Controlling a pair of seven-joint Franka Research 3 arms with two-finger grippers.
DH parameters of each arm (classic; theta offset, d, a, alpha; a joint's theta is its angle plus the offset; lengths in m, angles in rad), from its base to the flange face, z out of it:
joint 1: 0 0.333 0 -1.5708
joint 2: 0 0 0 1.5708
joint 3: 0 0.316 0.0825 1.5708
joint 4: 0 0 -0.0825 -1.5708
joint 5: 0 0.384 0 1.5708
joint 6: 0 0 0.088 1.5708
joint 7: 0 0.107 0 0
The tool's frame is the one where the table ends.
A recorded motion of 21 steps. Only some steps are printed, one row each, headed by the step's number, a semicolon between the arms.
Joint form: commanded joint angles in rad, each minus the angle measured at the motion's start. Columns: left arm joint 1, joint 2, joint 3, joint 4, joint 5, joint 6, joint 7; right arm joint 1, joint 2, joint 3, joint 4, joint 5, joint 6, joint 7.
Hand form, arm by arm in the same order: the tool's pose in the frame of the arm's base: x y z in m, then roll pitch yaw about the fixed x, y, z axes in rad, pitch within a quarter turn. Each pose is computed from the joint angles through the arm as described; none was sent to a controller.
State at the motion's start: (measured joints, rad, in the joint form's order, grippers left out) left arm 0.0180 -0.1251 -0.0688 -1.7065 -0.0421 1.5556 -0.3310; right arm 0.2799 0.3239 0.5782 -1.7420 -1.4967 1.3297 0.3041
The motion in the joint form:
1: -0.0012 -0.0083 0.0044 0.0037 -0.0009 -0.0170 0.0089; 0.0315 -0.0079 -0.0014 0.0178 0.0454 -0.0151 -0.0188
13: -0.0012 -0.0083 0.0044 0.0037 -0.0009 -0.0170 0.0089; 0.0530 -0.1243 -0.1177 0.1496 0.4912 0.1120 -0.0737
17: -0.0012 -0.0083 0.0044 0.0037 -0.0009 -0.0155 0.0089; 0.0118 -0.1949 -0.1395 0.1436 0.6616 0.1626 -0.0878
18: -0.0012 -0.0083 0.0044 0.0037 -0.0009 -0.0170 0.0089; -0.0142 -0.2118 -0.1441 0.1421 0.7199 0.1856 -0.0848
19: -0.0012 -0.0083 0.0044 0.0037 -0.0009 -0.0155 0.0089; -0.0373 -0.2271 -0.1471 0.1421 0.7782 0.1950 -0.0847
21: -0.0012 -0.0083 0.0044 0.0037 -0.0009 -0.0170 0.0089; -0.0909 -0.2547 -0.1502 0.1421 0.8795 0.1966 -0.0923
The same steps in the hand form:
1: 0.5075 -0.0312 0.6305 3.1187 0.0404 0.2740; 0.5001 0.3544 0.4734 1.7393 0.1964 0.6123
13: 0.5075 -0.0312 0.6305 3.1187 0.0404 0.2740; 0.5008 0.3332 0.5475 2.1761 0.0894 0.5616
17: 0.5076 -0.0312 0.6306 3.1183 0.0389 0.2741; 0.4967 0.3116 0.5718 2.3335 0.0446 0.5270
18: 0.5075 -0.0312 0.6305 3.1187 0.0404 0.2740; 0.4996 0.3013 0.5770 2.3907 0.0233 0.5039
19: 0.5076 -0.0312 0.6306 3.1183 0.0389 0.2741; 0.5007 0.2920 0.5818 2.4457 0.0131 0.4776
21: 0.5075 -0.0312 0.6305 3.1187 0.0404 0.2740; 0.5038 0.2691 0.5904 2.5383 0.0096 0.4184

